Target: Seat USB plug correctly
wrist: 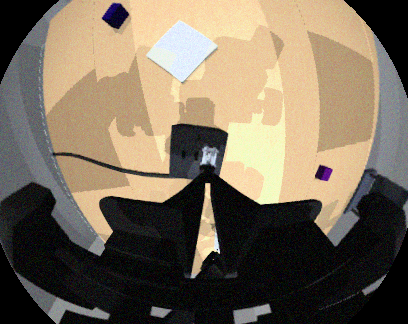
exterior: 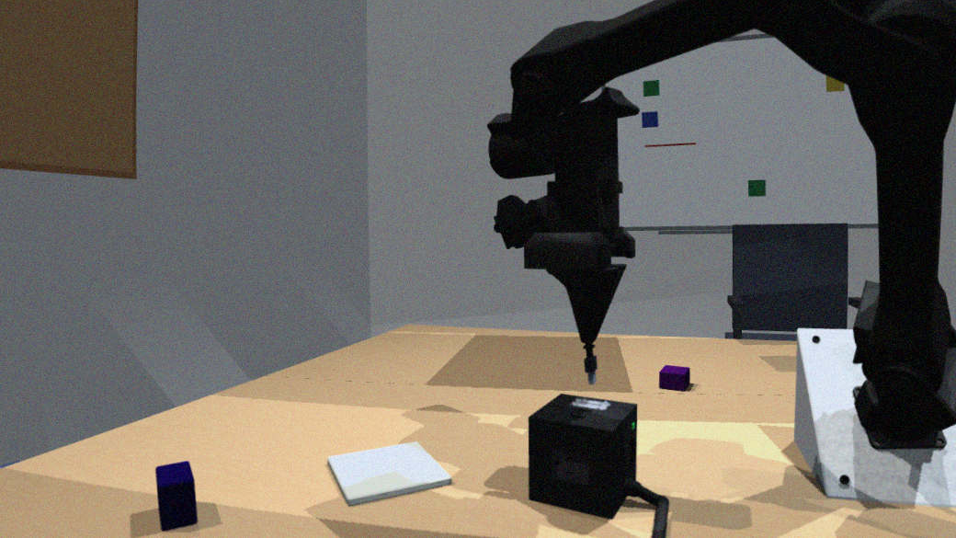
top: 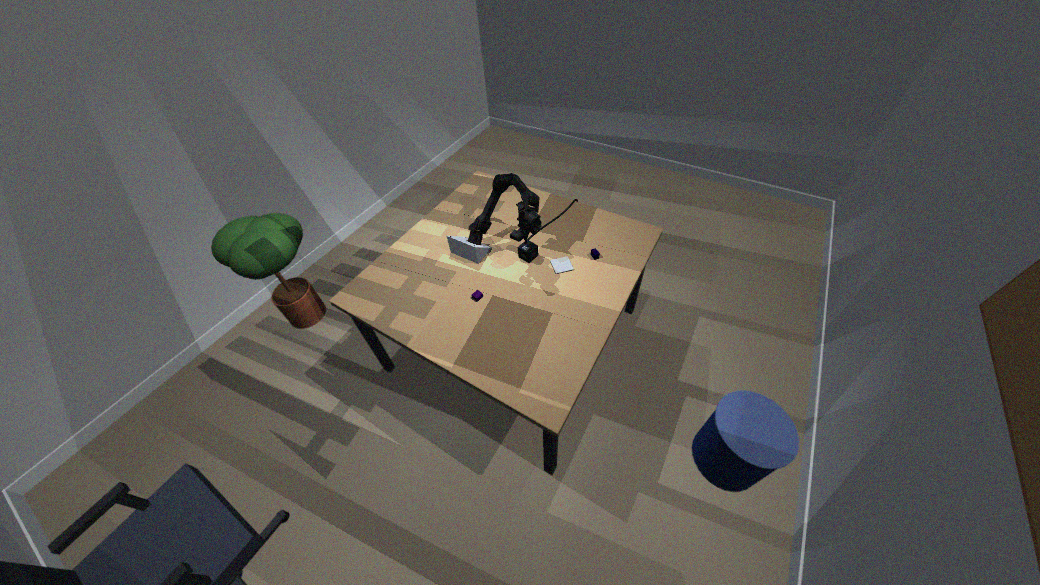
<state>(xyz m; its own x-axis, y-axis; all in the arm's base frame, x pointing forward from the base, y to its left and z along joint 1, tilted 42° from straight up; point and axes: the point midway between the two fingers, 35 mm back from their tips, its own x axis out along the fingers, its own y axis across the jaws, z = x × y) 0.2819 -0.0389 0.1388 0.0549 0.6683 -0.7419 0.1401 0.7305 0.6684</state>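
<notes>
Right now my gripper tip is 20 mm above the USB plug. Also, from my gripper tip: dark blue block 330 mm ahead, 160 mm to the left, 120 mm below; then flat pad 190 mm ahead, 20 mm to the left, 130 mm below; then USB socket 70 mm below.
</notes>
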